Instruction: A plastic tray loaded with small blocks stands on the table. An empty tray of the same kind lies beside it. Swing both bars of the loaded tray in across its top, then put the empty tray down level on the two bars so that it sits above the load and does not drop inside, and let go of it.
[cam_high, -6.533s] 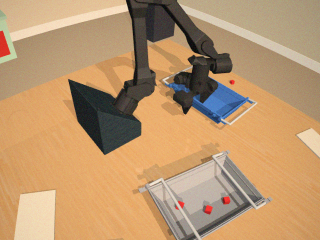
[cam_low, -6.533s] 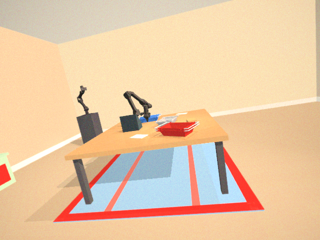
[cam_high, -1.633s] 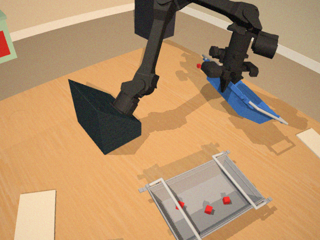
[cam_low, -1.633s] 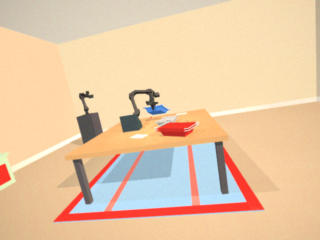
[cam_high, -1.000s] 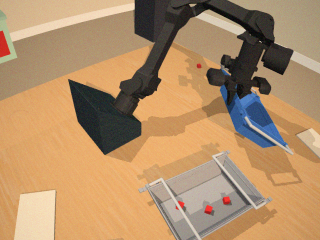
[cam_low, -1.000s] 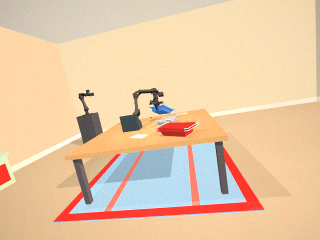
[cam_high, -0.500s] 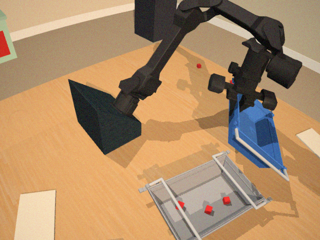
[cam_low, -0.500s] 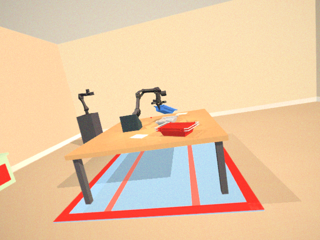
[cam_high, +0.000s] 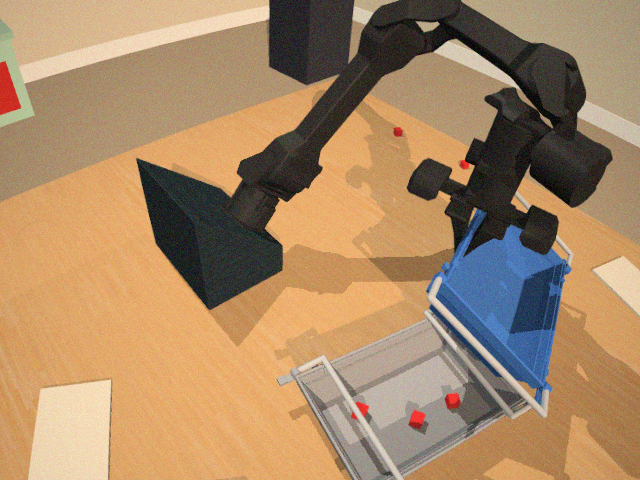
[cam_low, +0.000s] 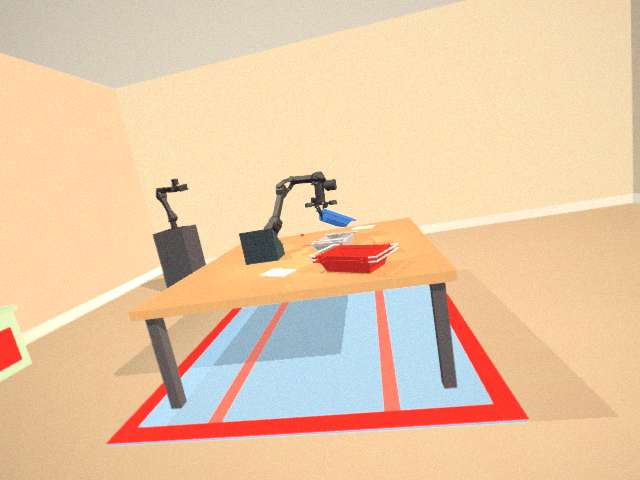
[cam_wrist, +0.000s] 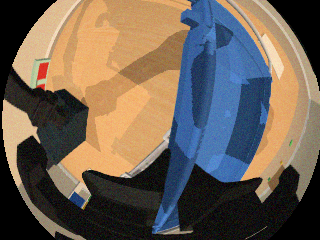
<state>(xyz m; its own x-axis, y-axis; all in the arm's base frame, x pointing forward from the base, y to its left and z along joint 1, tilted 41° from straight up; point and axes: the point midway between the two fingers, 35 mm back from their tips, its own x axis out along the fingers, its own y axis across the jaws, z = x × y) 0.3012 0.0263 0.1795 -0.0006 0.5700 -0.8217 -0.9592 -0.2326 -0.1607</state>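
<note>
My gripper tip is 70 mm short of the blue tray and 20 mm to the right of it.
</note>
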